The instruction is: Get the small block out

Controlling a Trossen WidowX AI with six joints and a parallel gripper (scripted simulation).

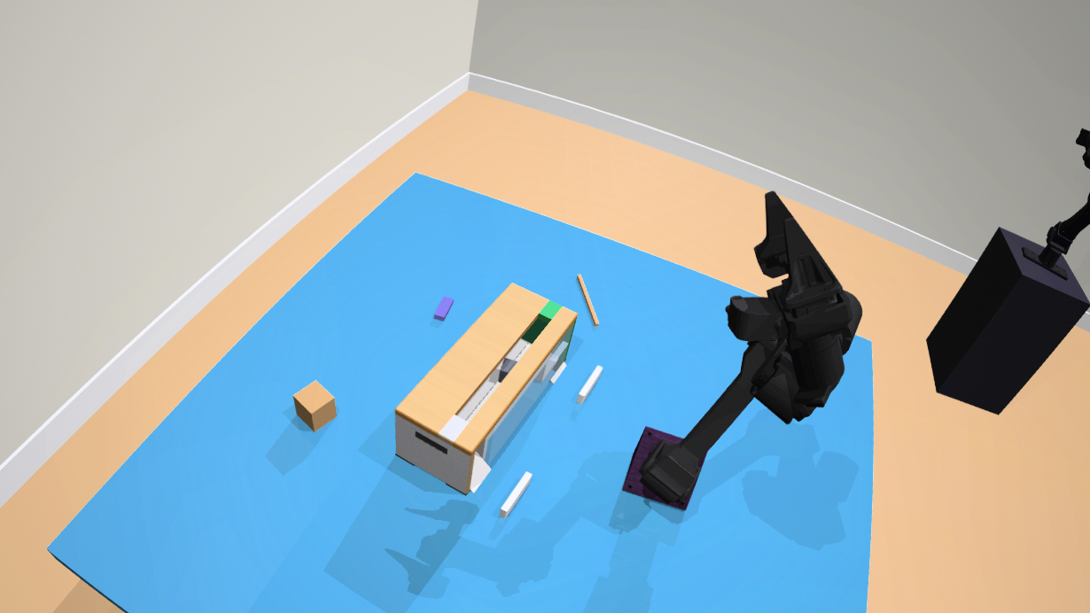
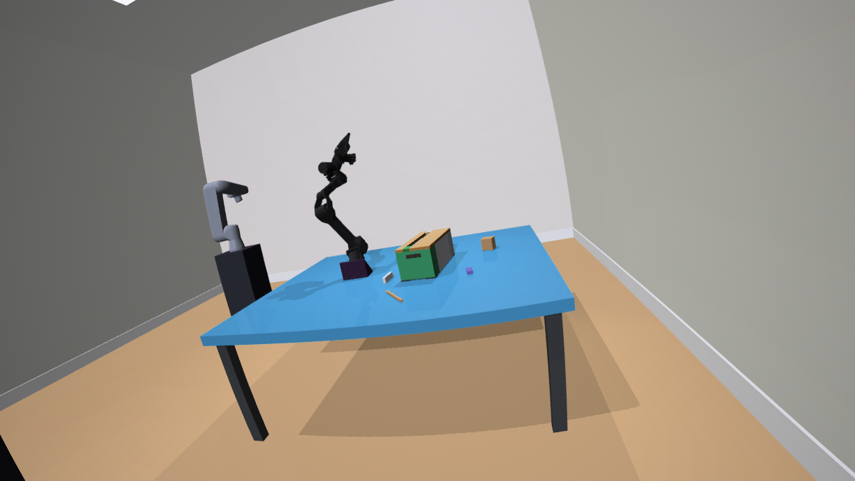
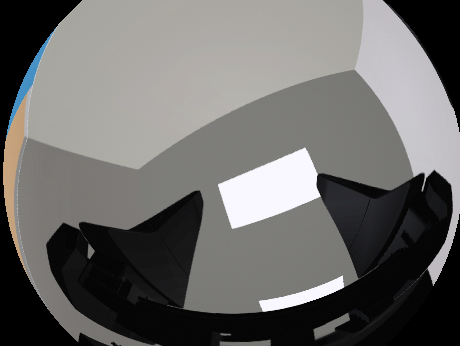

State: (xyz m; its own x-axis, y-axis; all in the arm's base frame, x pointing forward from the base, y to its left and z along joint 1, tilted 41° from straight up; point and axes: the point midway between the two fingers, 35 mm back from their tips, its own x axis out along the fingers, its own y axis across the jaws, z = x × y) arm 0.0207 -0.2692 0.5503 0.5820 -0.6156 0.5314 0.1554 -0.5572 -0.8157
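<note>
My gripper tip is now 260 mm short of the box, 190 mm to the left of it and 610 mm above it. Round my gripper tip: tan cube 570 mm ahead, 20 mm to the right, 640 mm below; then tan stick 200 mm ahead, 560 mm to the right, 660 mm below.
</note>
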